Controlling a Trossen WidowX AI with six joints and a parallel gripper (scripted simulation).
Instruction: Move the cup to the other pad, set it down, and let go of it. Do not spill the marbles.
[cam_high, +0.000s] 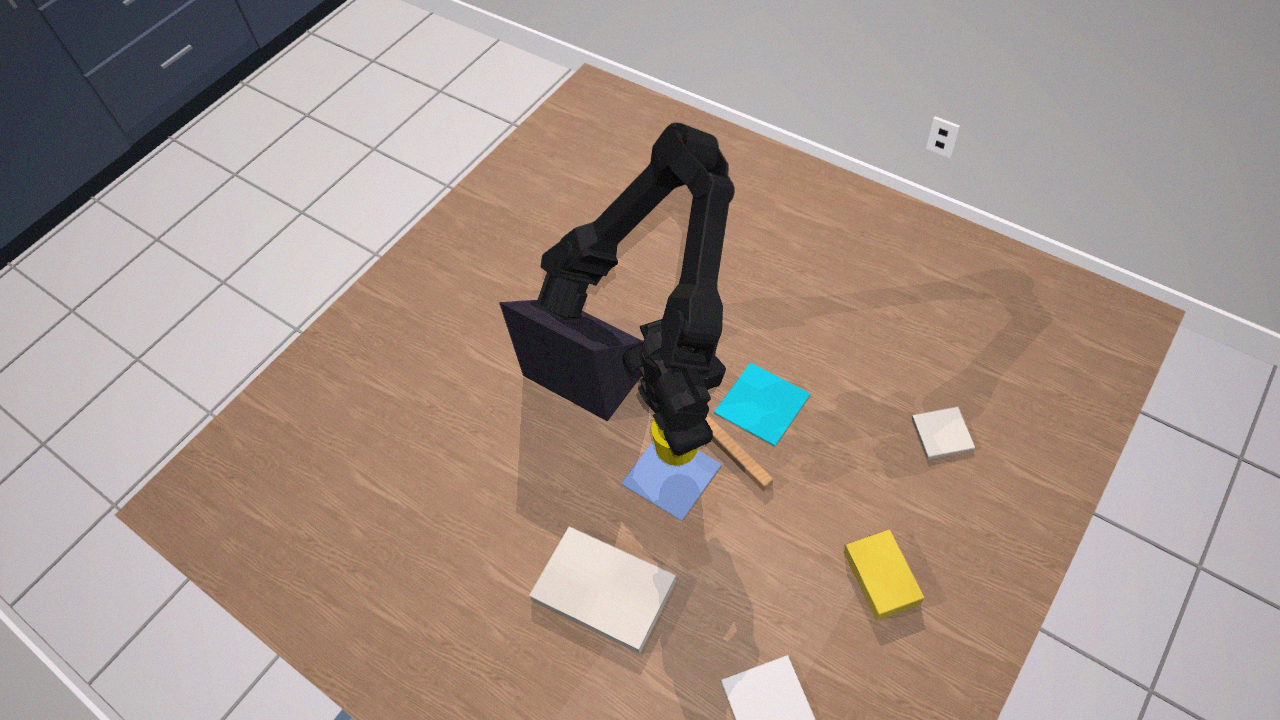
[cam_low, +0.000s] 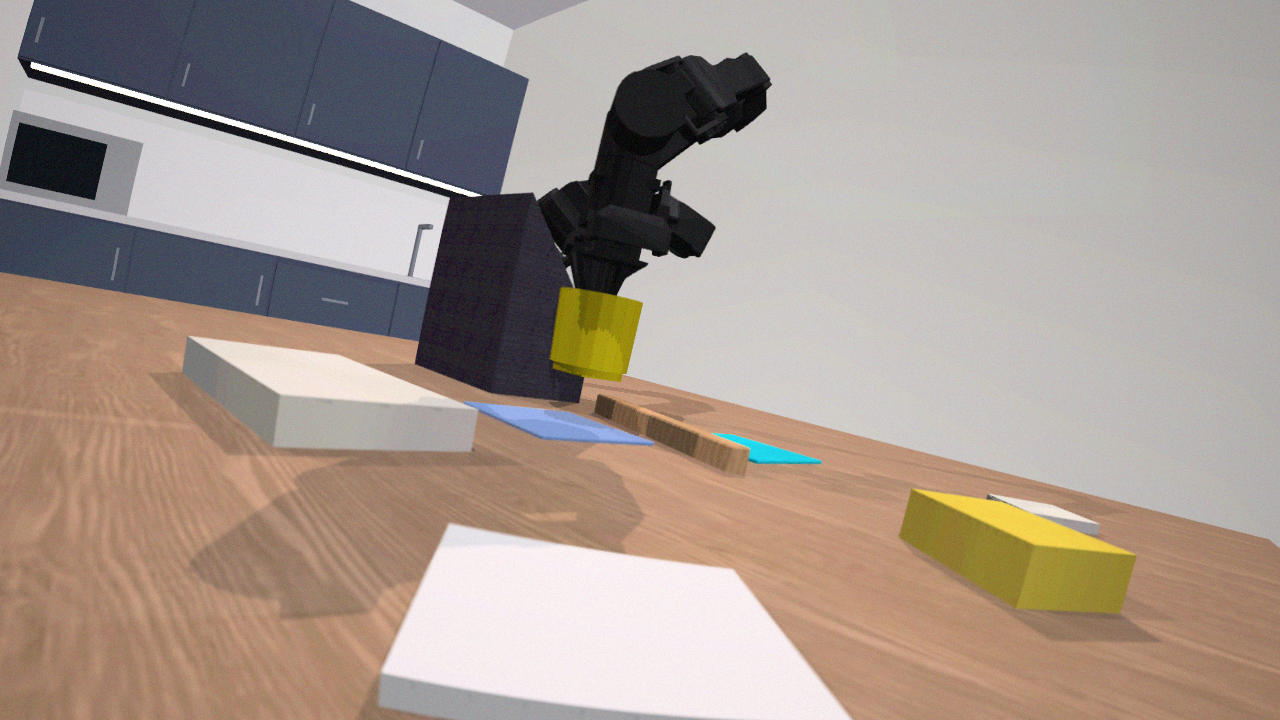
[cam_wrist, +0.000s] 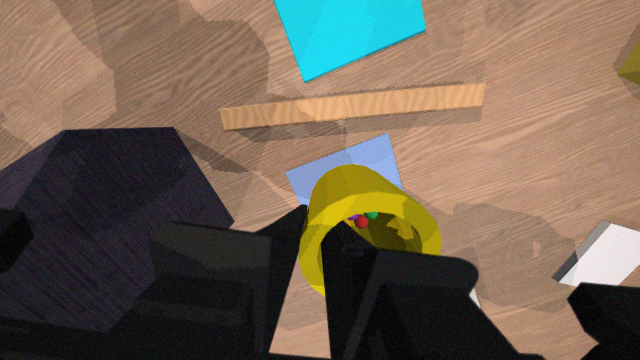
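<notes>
Now: the green marble 4 cm ahead of my gripper tip, 3 cm to the right of it and 2 cm below it. Round my gripper tip: red marble (3 cm ahead, 3 cm to the right, 2 cm below); yellow cup (2 cm ahead, 2 cm to the right); blue pad (3 cm ahead, 4 cm to the right, 9 cm below).
</notes>
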